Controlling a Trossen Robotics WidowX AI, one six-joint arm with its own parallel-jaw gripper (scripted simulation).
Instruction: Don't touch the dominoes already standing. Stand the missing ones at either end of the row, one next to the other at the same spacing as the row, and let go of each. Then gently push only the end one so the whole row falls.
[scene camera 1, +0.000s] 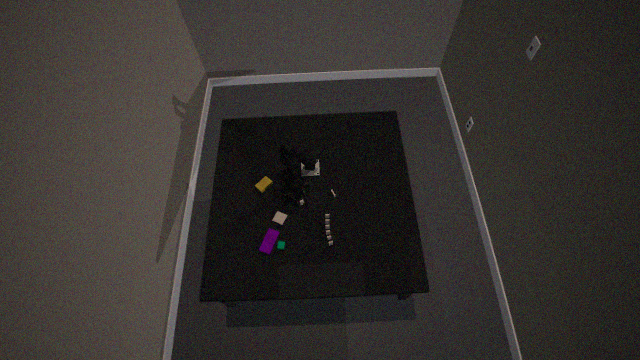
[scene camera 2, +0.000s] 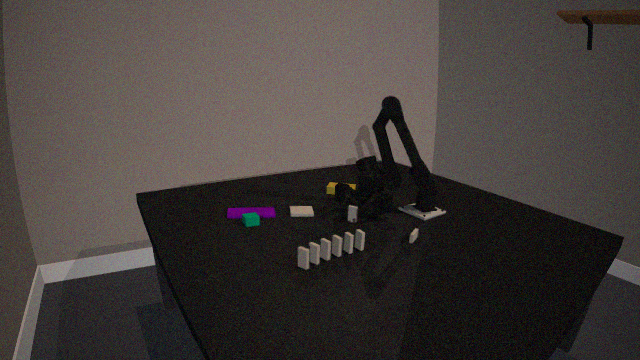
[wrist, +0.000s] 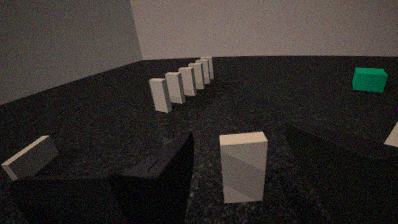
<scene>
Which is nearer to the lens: the white domino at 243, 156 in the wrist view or the green cube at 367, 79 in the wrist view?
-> The white domino.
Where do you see the gripper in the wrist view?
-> At 238, 133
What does the gripper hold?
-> Nothing.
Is the gripper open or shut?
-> Open.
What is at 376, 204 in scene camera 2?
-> The gripper.
</scene>
